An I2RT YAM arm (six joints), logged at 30 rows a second.
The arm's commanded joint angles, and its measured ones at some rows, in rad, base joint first. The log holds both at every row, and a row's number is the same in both.
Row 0, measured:
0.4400 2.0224 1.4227 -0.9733 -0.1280 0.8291
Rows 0 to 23, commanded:
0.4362 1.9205 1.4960 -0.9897 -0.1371 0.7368
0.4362 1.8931 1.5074 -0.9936 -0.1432 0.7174
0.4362 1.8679 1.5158 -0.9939 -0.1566 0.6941
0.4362 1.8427 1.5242 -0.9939 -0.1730 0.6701
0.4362 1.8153 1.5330 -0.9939 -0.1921 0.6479
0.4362 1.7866 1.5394 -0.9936 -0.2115 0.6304
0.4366 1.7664 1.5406 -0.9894 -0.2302 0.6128
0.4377 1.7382 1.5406 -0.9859 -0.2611 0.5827
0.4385 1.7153 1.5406 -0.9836 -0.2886 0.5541
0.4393 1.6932 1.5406 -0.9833 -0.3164 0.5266
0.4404 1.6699 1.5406 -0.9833 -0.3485 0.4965
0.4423 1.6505 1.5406 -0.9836 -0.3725 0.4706
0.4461 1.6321 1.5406 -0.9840 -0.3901 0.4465
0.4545 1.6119 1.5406 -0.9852 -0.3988 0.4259
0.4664 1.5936 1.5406 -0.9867 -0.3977 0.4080
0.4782 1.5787 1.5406 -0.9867 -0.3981 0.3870
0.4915 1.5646 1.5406 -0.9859 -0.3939 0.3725
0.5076 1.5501 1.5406 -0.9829 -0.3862 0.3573
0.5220 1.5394 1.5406 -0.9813 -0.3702 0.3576
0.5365 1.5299 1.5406 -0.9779 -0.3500 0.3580
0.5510 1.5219 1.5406 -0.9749 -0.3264 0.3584
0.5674 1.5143 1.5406 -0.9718 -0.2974 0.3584
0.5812 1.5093 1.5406 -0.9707 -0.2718 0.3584
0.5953 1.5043 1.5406 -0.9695 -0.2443 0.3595
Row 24, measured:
0.5648 1.5425 1.5188 -0.9783 -0.3134 0.4038
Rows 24 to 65, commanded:
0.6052 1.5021 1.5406 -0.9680 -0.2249 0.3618
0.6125 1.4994 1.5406 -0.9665 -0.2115 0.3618
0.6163 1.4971 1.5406 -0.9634 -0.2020 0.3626
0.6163 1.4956 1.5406 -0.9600 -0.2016 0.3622
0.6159 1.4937 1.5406 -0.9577 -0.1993 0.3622
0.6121 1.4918 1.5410 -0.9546 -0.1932 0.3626
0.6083 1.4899 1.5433 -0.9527 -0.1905 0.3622
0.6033 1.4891 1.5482 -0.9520 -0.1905 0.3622
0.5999 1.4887 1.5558 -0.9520 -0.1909 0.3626
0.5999 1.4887 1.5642 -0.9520 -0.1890 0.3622
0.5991 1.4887 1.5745 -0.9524 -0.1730 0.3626
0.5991 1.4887 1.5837 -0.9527 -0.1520 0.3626
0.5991 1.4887 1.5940 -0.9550 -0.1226 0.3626
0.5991 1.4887 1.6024 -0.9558 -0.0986 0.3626
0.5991 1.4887 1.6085 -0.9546 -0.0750 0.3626
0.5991 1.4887 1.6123 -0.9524 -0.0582 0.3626
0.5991 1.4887 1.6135 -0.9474 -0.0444 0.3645
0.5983 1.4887 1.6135 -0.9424 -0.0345 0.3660
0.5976 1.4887 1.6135 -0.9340 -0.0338 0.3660
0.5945 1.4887 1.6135 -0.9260 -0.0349 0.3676
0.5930 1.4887 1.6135 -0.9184 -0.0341 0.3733
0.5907 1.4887 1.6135 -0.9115 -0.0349 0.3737
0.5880 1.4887 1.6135 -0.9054 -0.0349 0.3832
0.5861 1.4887 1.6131 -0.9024 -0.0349 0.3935
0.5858 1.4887 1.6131 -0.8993 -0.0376 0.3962
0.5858 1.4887 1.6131 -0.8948 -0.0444 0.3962
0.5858 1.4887 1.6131 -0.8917 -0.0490 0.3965
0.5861 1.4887 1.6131 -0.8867 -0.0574 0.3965
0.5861 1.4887 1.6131 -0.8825 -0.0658 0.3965
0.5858 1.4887 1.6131 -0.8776 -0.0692 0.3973
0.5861 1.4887 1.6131 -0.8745 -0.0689 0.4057
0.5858 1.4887 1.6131 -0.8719 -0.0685 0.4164
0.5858 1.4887 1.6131 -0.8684 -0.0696 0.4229
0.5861 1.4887 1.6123 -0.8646 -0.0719 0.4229
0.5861 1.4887 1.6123 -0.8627 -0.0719 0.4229
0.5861 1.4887 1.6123 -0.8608 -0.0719 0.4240
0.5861 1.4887 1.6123 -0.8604 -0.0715 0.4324
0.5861 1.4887 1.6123 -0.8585 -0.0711 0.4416
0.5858 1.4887 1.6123 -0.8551 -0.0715 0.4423
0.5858 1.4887 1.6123 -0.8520 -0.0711 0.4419
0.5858 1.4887 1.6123 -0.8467 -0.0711 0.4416
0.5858 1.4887 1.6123 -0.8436 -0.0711 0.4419
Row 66, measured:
0.5896 1.5185 1.5841 -0.8558 -0.0711 0.4278
